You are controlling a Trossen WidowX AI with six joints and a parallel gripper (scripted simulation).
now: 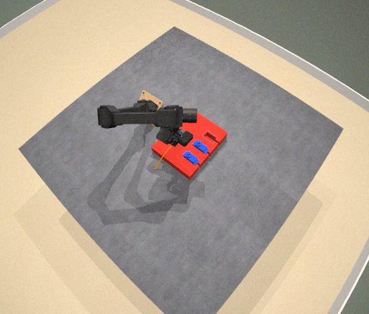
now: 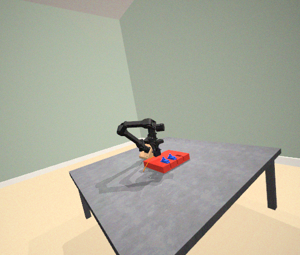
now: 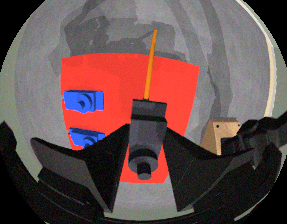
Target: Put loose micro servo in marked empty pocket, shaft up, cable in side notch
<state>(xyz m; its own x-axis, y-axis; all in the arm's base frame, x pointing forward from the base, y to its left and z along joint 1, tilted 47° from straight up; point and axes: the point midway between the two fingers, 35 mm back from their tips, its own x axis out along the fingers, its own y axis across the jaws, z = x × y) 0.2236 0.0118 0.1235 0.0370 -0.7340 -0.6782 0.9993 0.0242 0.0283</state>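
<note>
Now: gripper tip 10 cm above the red deck, 7 cm to the right of it and 1 cm past it.
</note>
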